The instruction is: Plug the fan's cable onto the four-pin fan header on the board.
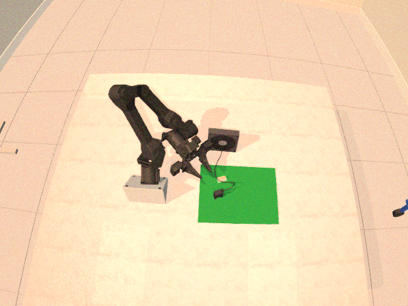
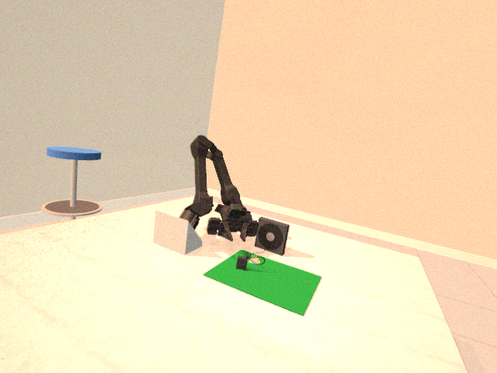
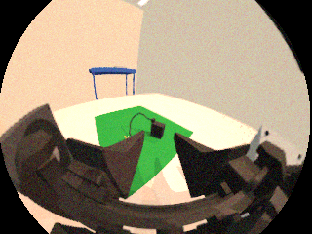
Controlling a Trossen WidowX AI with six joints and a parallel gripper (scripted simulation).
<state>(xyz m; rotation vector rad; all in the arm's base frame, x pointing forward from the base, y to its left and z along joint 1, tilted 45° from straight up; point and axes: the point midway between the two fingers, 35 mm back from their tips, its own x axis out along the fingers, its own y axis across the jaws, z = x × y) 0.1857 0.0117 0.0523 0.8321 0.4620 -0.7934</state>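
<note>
Now: gripper tip 6 cm to the left of the dark plug, 5 cm above it and 4 cm short of it. Also, from my gripper tip: pale four-pin header: 7 cm below, 6 cm ahead, 1 cm to the left; then green board: 12 cm ahead, 8 cm below, 5 cm to the right; then dark square fan: 15 cm to the left, 7 cm ahead, 1 cm below.
</note>
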